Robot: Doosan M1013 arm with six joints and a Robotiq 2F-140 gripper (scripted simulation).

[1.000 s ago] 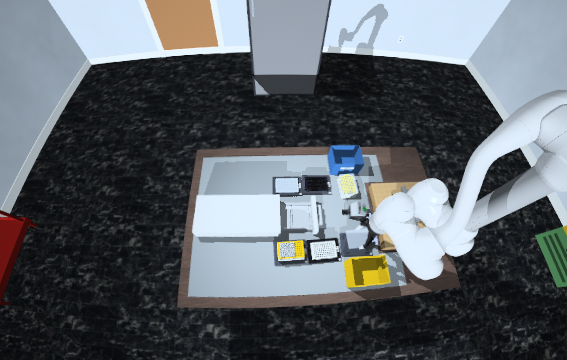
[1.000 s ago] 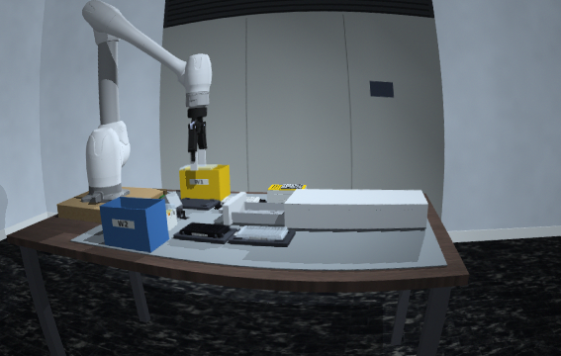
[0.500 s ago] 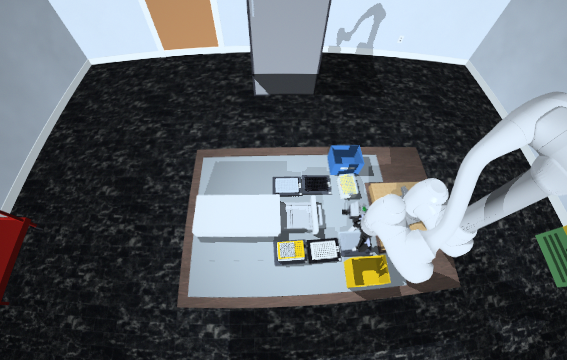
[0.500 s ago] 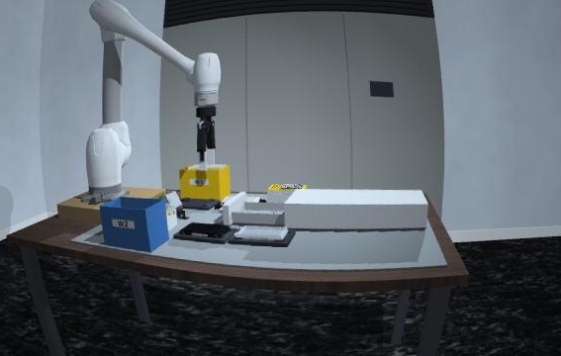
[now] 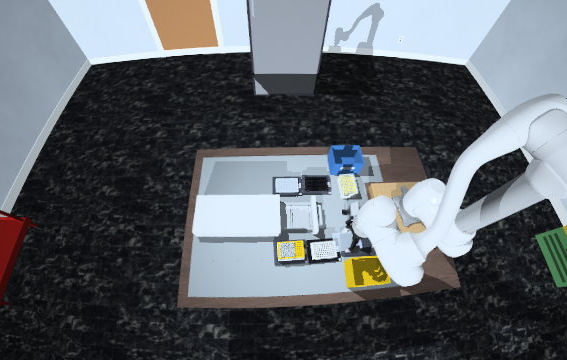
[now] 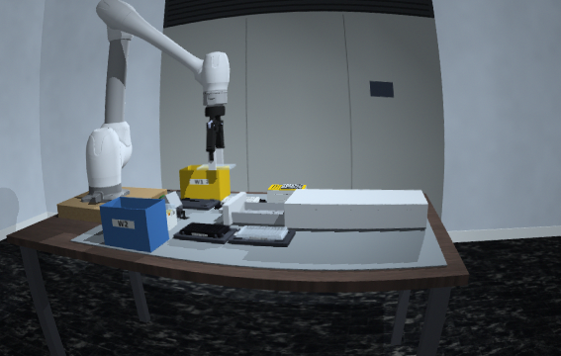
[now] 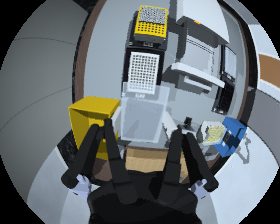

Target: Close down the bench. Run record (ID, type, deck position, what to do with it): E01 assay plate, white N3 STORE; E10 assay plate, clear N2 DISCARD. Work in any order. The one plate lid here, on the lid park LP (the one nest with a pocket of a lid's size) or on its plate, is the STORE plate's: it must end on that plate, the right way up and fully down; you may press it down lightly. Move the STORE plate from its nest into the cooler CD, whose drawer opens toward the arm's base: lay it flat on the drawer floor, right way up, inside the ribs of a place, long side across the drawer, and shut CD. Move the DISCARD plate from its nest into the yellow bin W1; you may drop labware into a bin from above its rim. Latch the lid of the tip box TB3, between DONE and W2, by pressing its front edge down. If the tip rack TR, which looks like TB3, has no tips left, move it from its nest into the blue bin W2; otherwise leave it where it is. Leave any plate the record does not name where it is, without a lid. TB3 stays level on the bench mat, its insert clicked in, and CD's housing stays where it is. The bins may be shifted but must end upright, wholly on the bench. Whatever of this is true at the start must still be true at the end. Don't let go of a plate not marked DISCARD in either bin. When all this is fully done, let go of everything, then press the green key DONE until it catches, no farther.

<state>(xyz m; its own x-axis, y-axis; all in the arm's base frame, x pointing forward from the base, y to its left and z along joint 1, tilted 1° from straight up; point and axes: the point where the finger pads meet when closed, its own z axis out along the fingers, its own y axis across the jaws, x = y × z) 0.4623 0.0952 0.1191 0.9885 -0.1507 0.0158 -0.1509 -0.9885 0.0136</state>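
My hand is 8 cm short of the white well plate, 1 cm to the left of it and 15 cm above it. The rest, counted from my hand: black nest (9 cm ahead, 16 cm below); then grey nest (9 cm behind, 1 cm to the left, 16 cm below); then grey plate lid (2 cm below).
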